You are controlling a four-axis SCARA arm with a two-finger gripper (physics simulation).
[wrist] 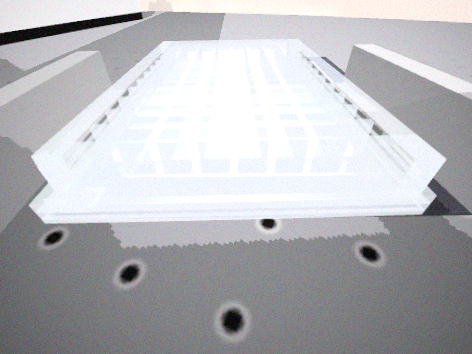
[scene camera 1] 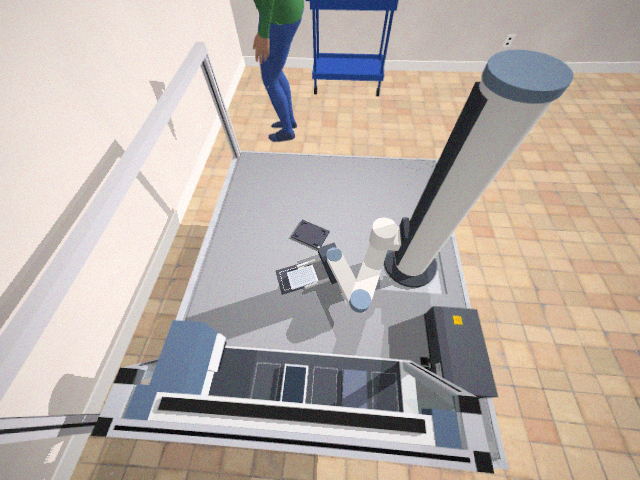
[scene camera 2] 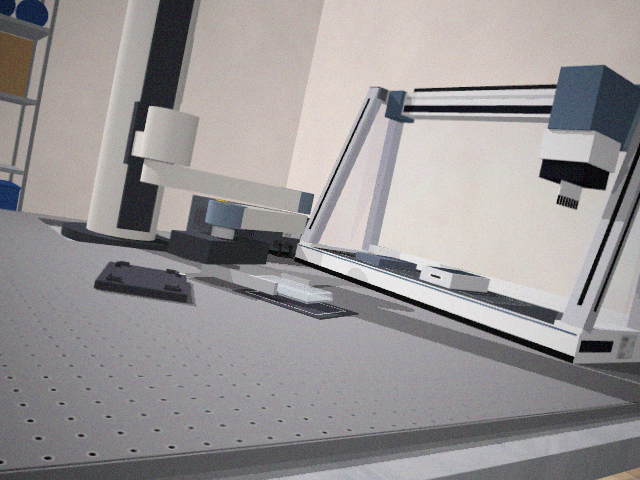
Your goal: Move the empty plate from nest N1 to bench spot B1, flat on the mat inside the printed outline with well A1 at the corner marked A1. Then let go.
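Pixels of known places: gripper, fingertip midpoint: (wrist: pixel 229 72) (scene camera 1: pixel 300 277) (scene camera 2: pixel 293 287); arm's base at its link origin: (scene camera 1: pixel 409 263) (scene camera 2: pixel 119 242).
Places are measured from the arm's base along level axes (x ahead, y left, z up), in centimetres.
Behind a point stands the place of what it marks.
The clear, empty plate (scene camera 1: pixel 301 277) {x 51.7, y 12.3, z 3.0 cm} (scene camera 2: pixel 305 292) {x 56.3, y 11.6, z 3.5 cm} (wrist: pixel 235 125) {x 47.0, y 10.0, z 3.6 cm} is level between the two pale fingers of my gripper (scene camera 1: pixel 301 277) {x 52.0, y 12.3, z 3.2 cm} (wrist: pixel 229 72) {x 52.0, y 12.3, z 3.2 cm}, which is shut on it. It is low over the dark mat (scene camera 1: pixel 281 283) {x 60.8, y 15.3, z 1.5 cm} (scene camera 2: pixel 343 313) {x 60.7, y 16.6, z 1.5 cm} (wrist: pixel 447 202) {x 48.7, y 4.2, z 1.5 cm} of the bench spot; whether it touches is hard to tell. In scene camera 1 a strip of mat and white outline shows past the plate's left end, away from the arm. In the wrist view dark mat shows at the right. The A1 mark and well A1 cannot be made out. A dark nest (scene camera 1: pixel 310 233) {x 49.8, y -12.7, z 2.4 cm} (scene camera 2: pixel 142 281) {x 53.4, y -14.4, z 2.5 cm} with corner posts holds no plate.
The arm's column (scene camera 1: pixel 465 191) {x 1.3, y 7.4, z 60.5 cm} (scene camera 2: pixel 121 124) {x 4.7, y -5.8, z 25.6 cm} stands behind the gripper. A gantry machine (scene camera 1: pixel 289 413) {x 45.1, y 64.3, z 52.1 cm} (scene camera 2: pixel 439 304) {x 55.9, y 45.0, z 3.2 cm} with several deck positions stands along one bench side. A dark box-shaped device (scene camera 1: pixel 462 351) {x -11.6, y 41.4, z 12.7 cm} is at the bench's right edge. A person (scene camera 1: pixel 281 67) and a blue cart (scene camera 1: pixel 348 75) are beyond the bench.
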